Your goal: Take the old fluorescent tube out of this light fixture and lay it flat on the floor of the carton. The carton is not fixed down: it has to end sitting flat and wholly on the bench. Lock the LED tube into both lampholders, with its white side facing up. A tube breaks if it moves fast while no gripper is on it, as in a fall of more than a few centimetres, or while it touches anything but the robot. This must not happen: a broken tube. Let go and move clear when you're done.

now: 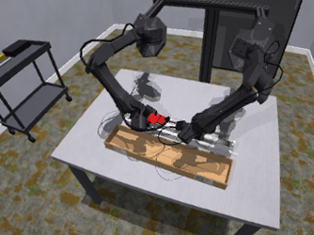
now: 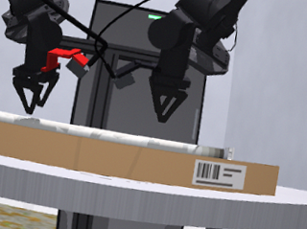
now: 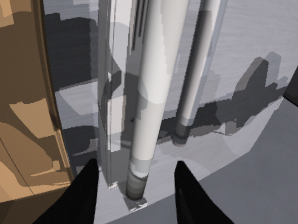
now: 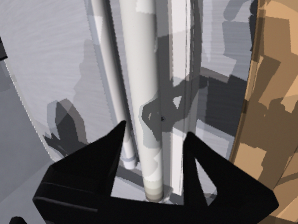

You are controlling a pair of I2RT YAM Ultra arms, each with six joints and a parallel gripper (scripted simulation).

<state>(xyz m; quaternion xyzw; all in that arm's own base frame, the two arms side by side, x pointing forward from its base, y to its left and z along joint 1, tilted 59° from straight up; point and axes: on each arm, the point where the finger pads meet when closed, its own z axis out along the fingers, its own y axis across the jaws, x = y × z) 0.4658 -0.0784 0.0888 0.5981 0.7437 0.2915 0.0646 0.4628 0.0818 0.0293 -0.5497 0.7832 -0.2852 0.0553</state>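
Right now my left hand is 13 cm to the left of the old fluorescent tube, 6 cm above it and 5 cm past it. From my left hand the other things lie so: light fixture: 13 cm to the right, 8 cm below, 5 cm behind; then carton: 14 cm to the right, 10 cm below, 10 cm ahead; then LED tube: 15 cm to the right, 15 cm behind, 12 cm below.
The old fluorescent tube is 20 mm behind my right hand, 140 mm to the left of it and 40 mm below it. From my right hand the other things lie so: light fixture (20 mm behind, 140 mm to the left, 50 mm below); carton (130 mm ahead, 130 mm to the left, 70 mm below); LED tube (120 mm behind, 120 mm to the left, 90 mm below).
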